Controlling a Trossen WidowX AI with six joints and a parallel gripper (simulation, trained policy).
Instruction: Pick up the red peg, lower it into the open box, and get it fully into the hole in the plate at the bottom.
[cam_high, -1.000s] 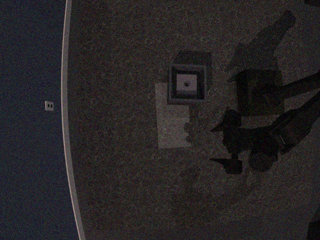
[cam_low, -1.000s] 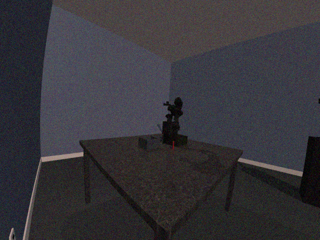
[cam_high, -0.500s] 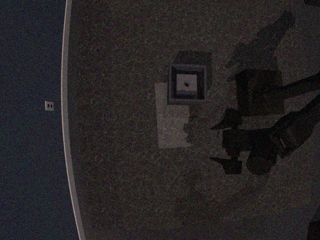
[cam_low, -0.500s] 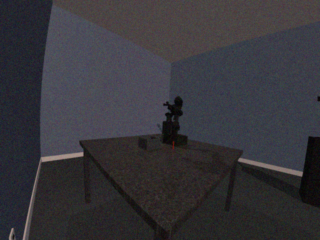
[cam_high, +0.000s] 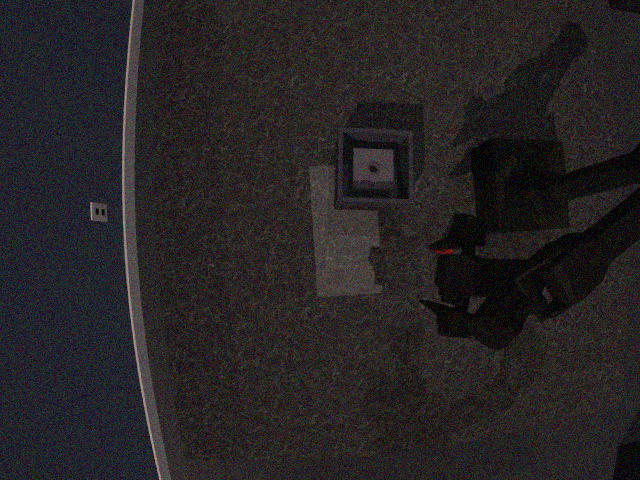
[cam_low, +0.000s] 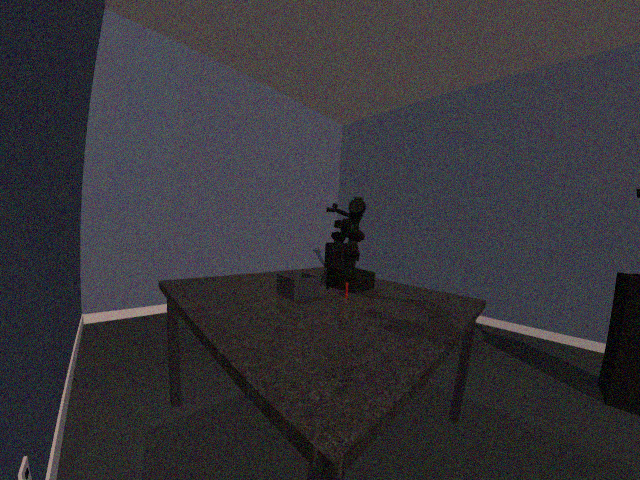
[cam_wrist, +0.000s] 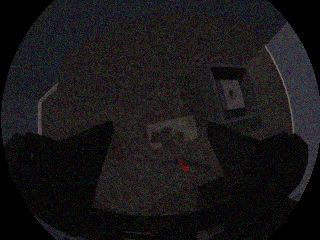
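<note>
Right now the red peg is 100 mm behind my gripper tip, 30 mm to the right of it and 200 mm below it. From my gripper tip the other things lie so: box (50 mm ahead, 220 mm to the right, 210 mm below); then plate (50 mm ahead, 220 mm to the right, 200 mm below).
</note>
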